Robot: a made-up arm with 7 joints. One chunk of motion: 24 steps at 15 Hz.
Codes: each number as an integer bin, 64 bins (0 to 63) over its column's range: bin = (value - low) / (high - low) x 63, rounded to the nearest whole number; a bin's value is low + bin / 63 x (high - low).
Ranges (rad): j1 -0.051..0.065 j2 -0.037..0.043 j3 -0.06..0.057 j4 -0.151..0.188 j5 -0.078..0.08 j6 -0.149..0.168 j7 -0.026..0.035
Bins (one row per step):
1: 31 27 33 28 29 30 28
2: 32 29 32 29 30 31 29
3: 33 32 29 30 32 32 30
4: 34 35 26 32 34 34 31
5: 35 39 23 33 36 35 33
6: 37 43 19 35 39 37 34
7: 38 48 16 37 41 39 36
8: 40 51 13 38 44 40 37
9: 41 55 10 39 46 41 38
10: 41 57 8 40 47 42 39
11: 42 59 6 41 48 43 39
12: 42 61 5 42 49 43 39
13: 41 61 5 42 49 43 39
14: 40 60 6 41 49 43 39
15: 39 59 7 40 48 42 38
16: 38 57 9 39 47 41 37
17: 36 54 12 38 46 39 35
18: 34 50 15 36 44 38 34
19: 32 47 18 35 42 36 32
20: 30 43 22 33 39 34 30
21: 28 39 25 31 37 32 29
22: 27 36 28 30 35 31 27
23: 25 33 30 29 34 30 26
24: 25 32 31 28 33 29 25
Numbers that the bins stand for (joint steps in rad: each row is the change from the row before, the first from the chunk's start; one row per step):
1: 0.00608 -0.00271 0.00129 -0.00033 -0.00527 0.00195 0.00111
2: 0.00792 -0.00017 -0.00057 0.00505 -0.00276 0.00698 0.00208
3: 0.00976 0.00363 -0.00614 0.01043 0.00225 0.01202 0.00305
4: 0.01160 0.00744 -0.01171 0.02119 0.00727 0.02208 0.00402
5: 0.01344 0.01252 -0.01729 0.02657 0.01229 0.02711 0.00595
6: 0.01713 0.01760 -0.02471 0.03733 0.01981 0.03717 0.00692
7: 0.01897 0.02395 -0.03029 0.04810 0.02483 0.04724 0.00886
8: 0.02265 0.02776 -0.03586 0.05348 0.03235 0.05227 0.00983
9: 0.02449 0.03284 -0.04143 0.05886 0.03737 0.05730 0.01079
10: 0.02449 0.03538 -0.04514 0.06424 0.03987 0.06233 0.01176
11: 0.02633 0.03792 -0.04886 0.06962 0.04238 0.06737 0.01176
12: 0.02633 0.04046 -0.05071 0.07500 0.04489 0.06737 0.01176
13: 0.02449 0.04046 -0.05071 0.07500 0.04489 0.06737 0.01176
14: 0.02265 0.03919 -0.04886 0.06962 0.04489 0.06737 0.01176
15: 0.02081 0.03792 -0.04700 0.06424 0.04238 0.06233 0.01079
16: 0.01897 0.03538 -0.04329 0.05886 0.03987 0.05730 0.00983
17: 0.01529 0.03157 -0.03771 0.05348 0.03737 0.04724 0.00789
18: 0.01160 0.02649 -0.03214 0.04271 0.03235 0.04221 0.00692
19: 0.00792 0.02268 -0.02657 0.03733 0.02733 0.03214 0.00498
20: 0.00424 0.01760 -0.01914 0.02657 0.01981 0.02208 0.00305
21: 0.00056 0.01252 -0.01357 0.01581 0.01479 0.01202 0.00208
22: -0.00129 0.00871 -0.00800 0.01043 0.00978 0.00698 0.00014
23: -0.00497 0.00490 -0.00429 0.00505 0.00727 0.00195 -0.00083
24: -0.00497 0.00363 -0.00243 -0.00033 0.00476 -0.00308 -0.00179

